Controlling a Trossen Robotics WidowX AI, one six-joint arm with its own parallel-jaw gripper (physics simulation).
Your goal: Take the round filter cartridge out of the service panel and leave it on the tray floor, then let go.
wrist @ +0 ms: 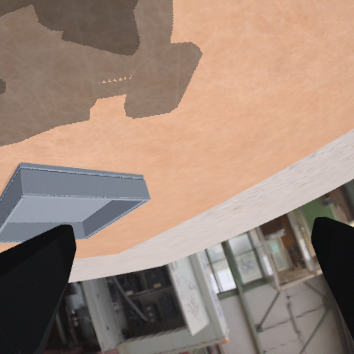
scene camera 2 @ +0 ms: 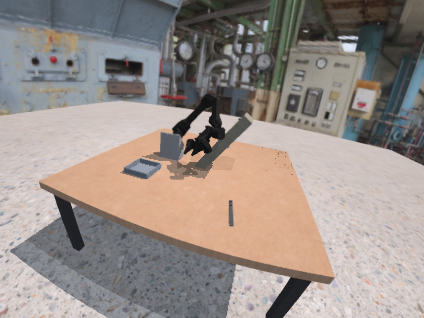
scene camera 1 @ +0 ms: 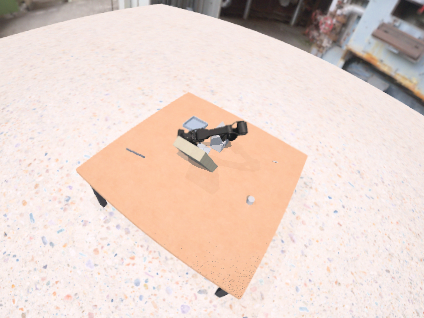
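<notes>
The service panel [scene camera 1: 192, 151] [scene camera 2: 231, 141] is a thick beige-grey slab, tilted on the table. A small pale part [scene camera 1: 204, 148] shows at its arm side in scene camera 1; it is too small to tell whether it is the round filter cartridge. In scene camera 2 the arm hides that area. The blue-grey tray [scene camera 1: 188, 120] [scene camera 2: 134, 173] [wrist: 82, 185] lies flat, with no cartridge visible in it. My gripper [scene camera 2: 190, 151] [wrist: 196, 235] is open and empty, above the table between the panel and the tray. In the wrist view the tray shows beyond the left finger.
A grey upright block [scene camera 1: 216, 144] [scene camera 2: 171, 146] stands near the arm. A small pale cylinder [scene camera 1: 250, 200] stands on the table away from the panel. A thin dark bar [scene camera 1: 135, 153] [scene camera 2: 231, 213] lies on the table. A tiny pale piece [scene camera 1: 274, 162] lies near the table's edge.
</notes>
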